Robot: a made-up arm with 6 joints.
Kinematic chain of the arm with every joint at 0, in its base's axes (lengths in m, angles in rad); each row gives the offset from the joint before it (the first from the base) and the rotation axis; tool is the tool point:
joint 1: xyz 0 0 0.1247 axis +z
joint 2: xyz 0 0 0 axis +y
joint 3: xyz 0 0 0.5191 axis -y
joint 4: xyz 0 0 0 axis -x
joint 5: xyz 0.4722 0 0 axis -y
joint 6: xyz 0 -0.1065 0 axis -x
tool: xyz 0 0 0
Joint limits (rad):
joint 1: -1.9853..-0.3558
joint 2: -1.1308..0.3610
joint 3: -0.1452..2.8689
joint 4: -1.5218..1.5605
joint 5: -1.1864..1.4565
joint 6: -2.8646..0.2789
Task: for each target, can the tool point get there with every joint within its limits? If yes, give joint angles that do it. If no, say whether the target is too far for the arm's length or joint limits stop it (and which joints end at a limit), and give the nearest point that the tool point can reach.
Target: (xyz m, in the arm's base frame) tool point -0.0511 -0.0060 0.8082
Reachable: yes | joints -0.7108 -0.8312 0.1398 -1.2069 0.3221 -0.8603
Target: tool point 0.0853 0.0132 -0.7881
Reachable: no: joint limits stop it (at a limit: joint 1, joint 2, joint 3, joint 4) | nearest point 0.2800 0.6392 -0.0811 | short by 0.964 m
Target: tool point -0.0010 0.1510 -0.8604
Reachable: no: joint limits stop it (at a limit: joint 2, joint 3, joint 4) | nearest point -0.0046 0.6978 -0.0811 | short by 0.952 m
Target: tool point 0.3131 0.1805 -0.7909
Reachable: no: joint limits stop it (at a limit: joint 1, joint 2, joint 3, joint 4) | nearest point 0.2800 0.6392 -0.0811 | short by 0.846 m
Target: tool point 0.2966 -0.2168 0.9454
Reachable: yes | joints -0.5560 -0.0216 0.4381 1.3088 -0.7611 -2.2153
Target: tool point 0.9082 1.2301 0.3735
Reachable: no: too far | nearest point 0.3830 0.8732 0.3589 | short by 0.635 m
